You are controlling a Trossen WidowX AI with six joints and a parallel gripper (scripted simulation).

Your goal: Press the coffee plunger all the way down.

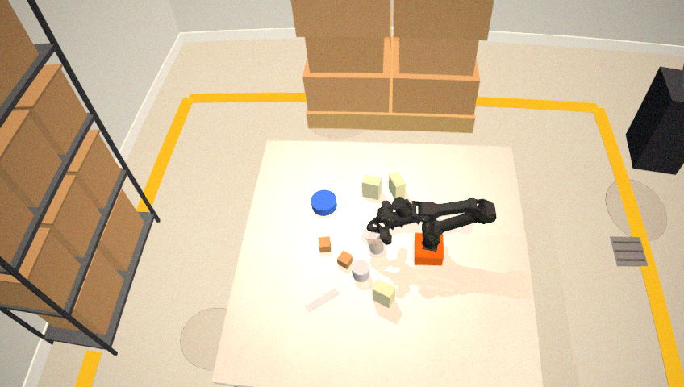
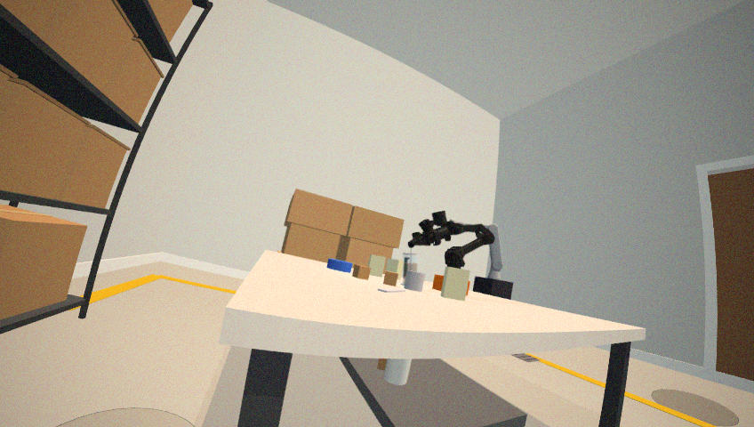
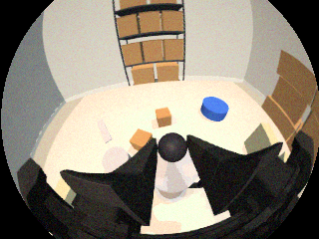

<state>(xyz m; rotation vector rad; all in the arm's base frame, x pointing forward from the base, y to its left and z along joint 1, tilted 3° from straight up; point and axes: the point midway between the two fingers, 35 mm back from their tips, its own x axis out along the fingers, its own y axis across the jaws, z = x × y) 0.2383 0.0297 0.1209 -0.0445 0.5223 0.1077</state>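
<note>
Now: gripper tip 90 mm above the coffee press, 20 mm to the left of it and 20 mm past it. Round my gripper tip: flat strip 280 mm to the left, 180 mm below, 150 mm ahead; then grey cylinder 150 mm below, 130 mm to the left, 10 mm ahead; then blue disc 250 mm ahead, 200 mm to the right, 160 mm below.
</note>
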